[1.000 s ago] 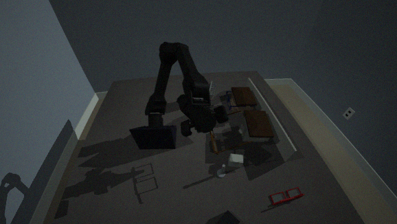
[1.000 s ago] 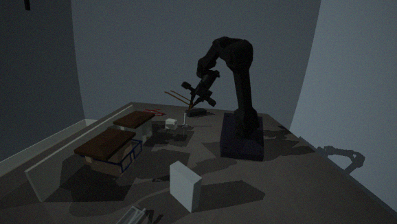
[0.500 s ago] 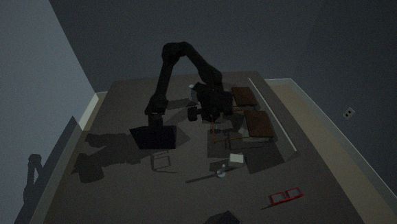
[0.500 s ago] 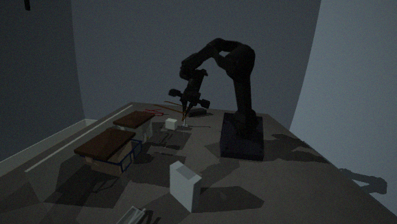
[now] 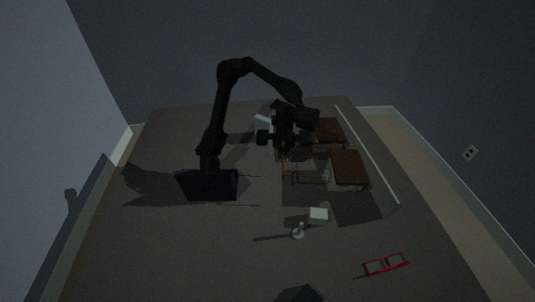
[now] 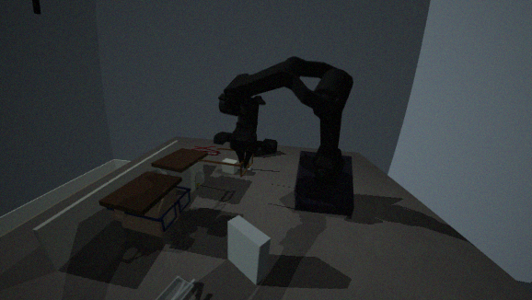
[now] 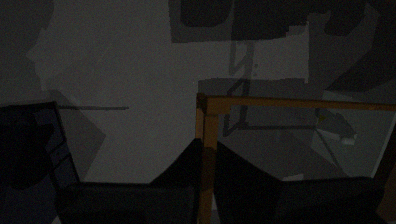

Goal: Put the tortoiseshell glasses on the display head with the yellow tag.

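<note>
The white head is 210 mm ahead of my gripper tip, 70 mm to the right of it and 70 mm below it. Also, from my gripper tip: white upright box (40 mm behind, 250 mm to the left, 70 mm below); tan head (210 mm ahead, 150 mm to the left, 70 mm below); small white cube (90 mm ahead, 220 mm to the right, 100 mm below).
</note>
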